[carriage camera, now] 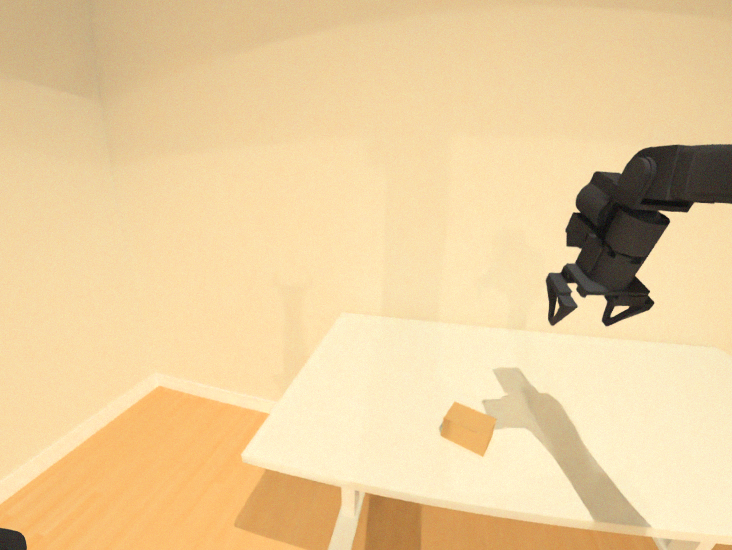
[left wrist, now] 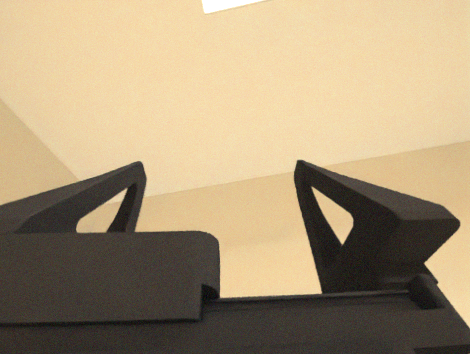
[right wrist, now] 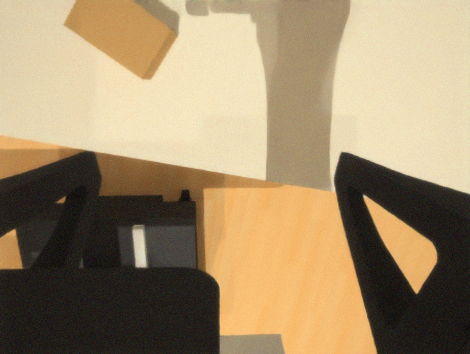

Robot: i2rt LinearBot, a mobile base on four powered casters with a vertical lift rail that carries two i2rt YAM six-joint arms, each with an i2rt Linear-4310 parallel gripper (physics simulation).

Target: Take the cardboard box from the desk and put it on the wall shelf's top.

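Places are measured from the left arm's base along level axes (x ahead, y left, z up), in millimetres.
Pixels of known places: left gripper, fingertip midpoint: (left wrist: 220,169); right gripper, fingertip midpoint: (carriage camera: 577,323) (right wrist: 219,165).
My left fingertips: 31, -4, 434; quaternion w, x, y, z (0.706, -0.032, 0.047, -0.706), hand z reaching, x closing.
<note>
Behind a point stands the place of what it marks, as x, y, z.
The cardboard box (carriage camera: 469,428) {417, -562, -83} (right wrist: 122,37) {436, -576, -83} is small and brown and lies on the white desk (carriage camera: 378,366) {721, -370, -139} (right wrist: 165,120) {336, -609, -139}, turned at an angle, a little behind the desk's front edge. My right gripper (carriage camera: 578,324) {355, -688, 201} (right wrist: 219,165) {355, -688, 201} is open and empty, pointing down. It hangs above the desk, to the right of the box and well higher. My left gripper (left wrist: 220,169) {31, -4, 434} is open and empty, with the wall and ceiling behind its fingers. The wall shelf does not show in these views.
The right arm (carriage camera: 680,174) {218, -658, 437} reaches in from the right and casts a shadow on the desk. The desk's front edge and a white leg (carriage camera: 346,520) are in the carriage view. My dark base (right wrist: 165,240) {-63, -515, -559} shows below the desk edge in the right wrist view. A plain wall stands behind the desk.
</note>
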